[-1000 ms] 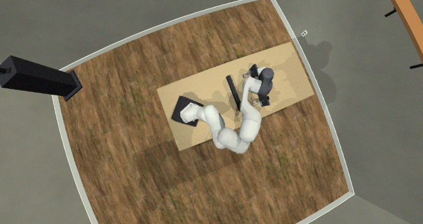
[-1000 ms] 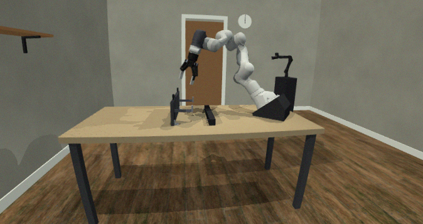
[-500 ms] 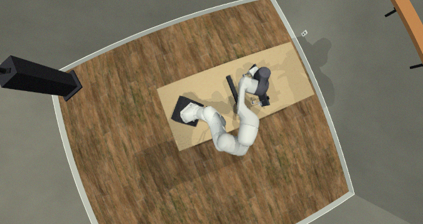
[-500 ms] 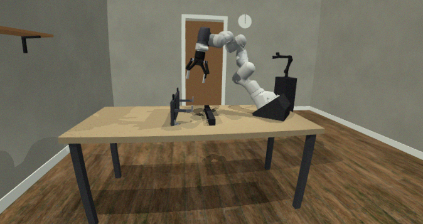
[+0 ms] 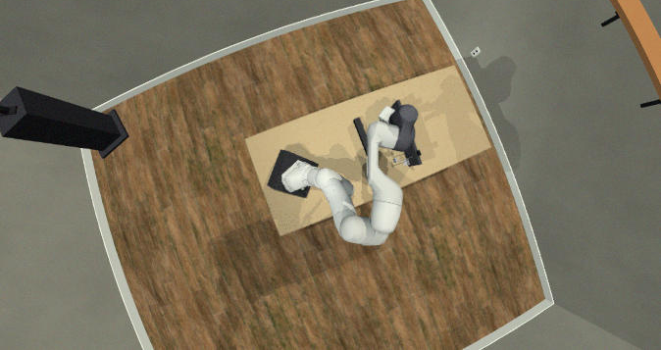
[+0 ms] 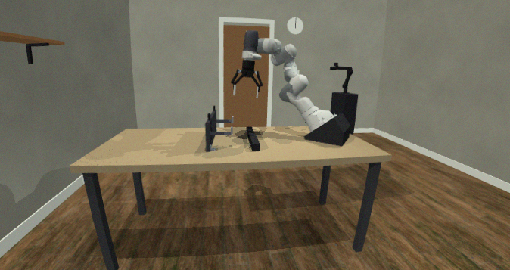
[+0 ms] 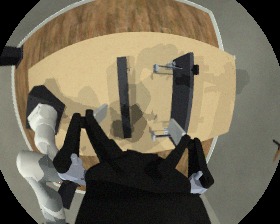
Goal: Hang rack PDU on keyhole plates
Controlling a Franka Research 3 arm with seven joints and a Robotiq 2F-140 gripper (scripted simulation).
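The rack PDU lies 30 mm behind my hand, 10 mm to the left of it and 280 mm below it. Also, from my hand: stand 200 mm ahead, 90 mm to the right, 220 mm below.
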